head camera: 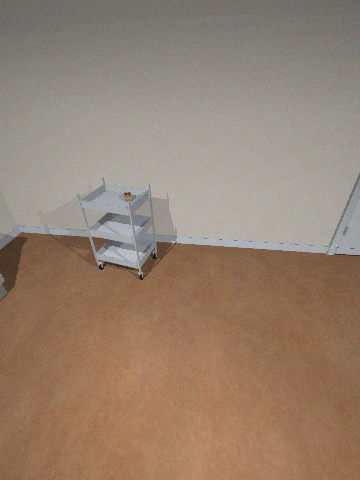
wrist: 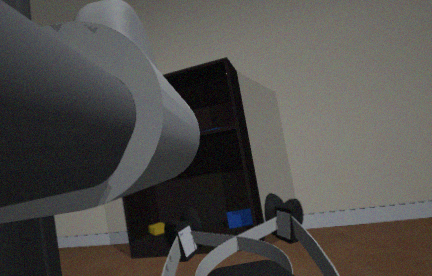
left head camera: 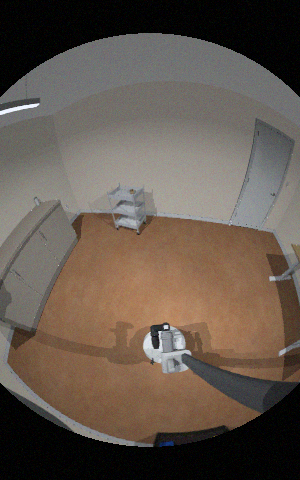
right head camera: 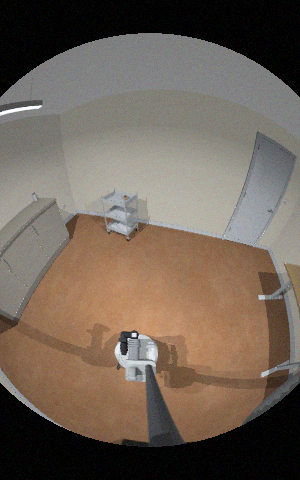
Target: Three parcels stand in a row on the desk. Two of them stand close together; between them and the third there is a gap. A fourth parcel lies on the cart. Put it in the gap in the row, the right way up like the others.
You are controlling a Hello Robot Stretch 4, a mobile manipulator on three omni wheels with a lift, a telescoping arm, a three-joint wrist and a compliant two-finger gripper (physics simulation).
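Places are measured from the robot's base along level axes (x up, y left, z back), in millimetres.
Pixels of known places: gripper, fingertip midpoint: [wrist: 232,216] [left head camera: 158,364] [right head camera: 123,370].
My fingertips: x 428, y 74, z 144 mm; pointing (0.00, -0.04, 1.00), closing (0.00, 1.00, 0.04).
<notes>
Behind a point stands the place of what it marks.
The fourth parcel [head camera: 128,196] @[x 677, y 264, z -1907 mm] [left head camera: 132,191] @[x 665, y 254, z -1909 mm] [right head camera: 125,197] @[x 667, y 259, z -1909 mm] is a small brown box with dark marks near its upper part, on the top tray of the white three-tier cart [head camera: 102,205] @[x 686, y 445, z -1762 mm] [left head camera: 122,198] @[x 652, y 392, z -1737 mm] [right head camera: 115,201] @[x 687, y 377, z -1736 mm]. It is near the tray's front right corner; which way up it is is too small to tell. My gripper [wrist: 232,216] @[x 428, y 74, z 144 mm] is open and empty in the wrist view, away from the cart. Part of the desk [left head camera: 297,253] @[x 692, y -1823, z -427 mm] [right head camera: 294,280] @[x 692, y -1859, z -310 mm] shows at the right edge of both side head views. The three parcels of the row do not show.
The cart stands by the far wall. A long grey cabinet [left head camera: 42,255] @[x 477, y 1509, z -925 mm] [right head camera: 30,250] @[x 501, y 1519, z -887 mm] stands at the left, a door [left head camera: 265,175] @[x 1176, y -1984, z -1692 mm] [right head camera: 262,192] @[x 1143, y -1979, z -1693 mm] at the right. A dark bookshelf [wrist: 246,150] @[x 502, y 171, z 1417 mm] holds a blue box [wrist: 240,218] @[x 119, y 70, z 1458 mm] and a yellow box [wrist: 156,229] @[x 107, y -469, z 1570 mm].
</notes>
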